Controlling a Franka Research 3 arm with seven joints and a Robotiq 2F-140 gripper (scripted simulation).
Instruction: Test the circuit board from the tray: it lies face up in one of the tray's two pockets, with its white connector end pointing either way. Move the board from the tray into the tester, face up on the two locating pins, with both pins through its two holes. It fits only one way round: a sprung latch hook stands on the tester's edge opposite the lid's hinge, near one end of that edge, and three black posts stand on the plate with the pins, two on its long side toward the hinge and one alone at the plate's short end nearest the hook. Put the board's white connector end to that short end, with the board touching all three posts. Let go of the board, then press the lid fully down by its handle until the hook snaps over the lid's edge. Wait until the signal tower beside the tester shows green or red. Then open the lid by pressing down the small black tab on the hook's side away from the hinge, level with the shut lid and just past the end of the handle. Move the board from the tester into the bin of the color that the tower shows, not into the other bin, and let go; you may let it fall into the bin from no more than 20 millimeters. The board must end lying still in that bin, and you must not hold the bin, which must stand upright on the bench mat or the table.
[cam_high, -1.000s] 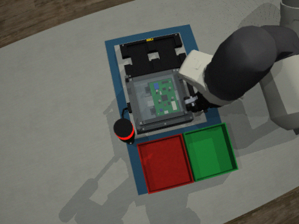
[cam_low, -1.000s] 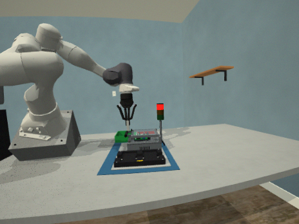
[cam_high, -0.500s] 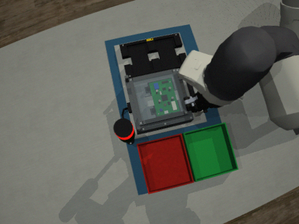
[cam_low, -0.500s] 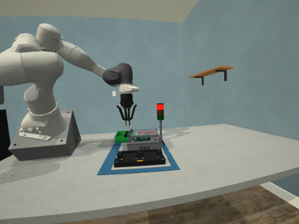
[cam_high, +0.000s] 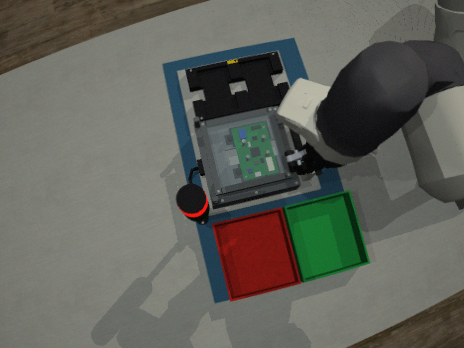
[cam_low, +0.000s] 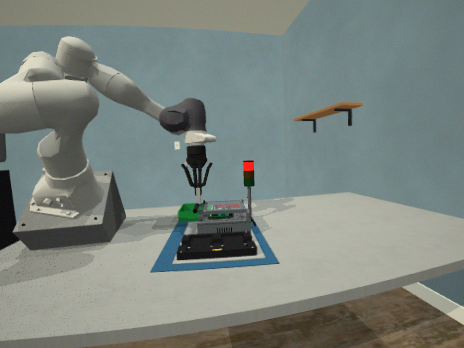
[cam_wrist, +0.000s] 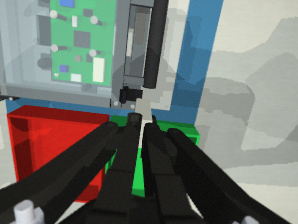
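Now: hand 3 cm above the latch hook, 2 cm to the left of it and 1 cm short of it. Also, from my hand: clear lid (8 cm to the right, 7 cm ahead, 4 cm below); then green circuit board (8 cm to the right, 7 cm ahead, 5 cm below); then tester plate (8 cm to the right, 7 cm ahead, 6 cm below).
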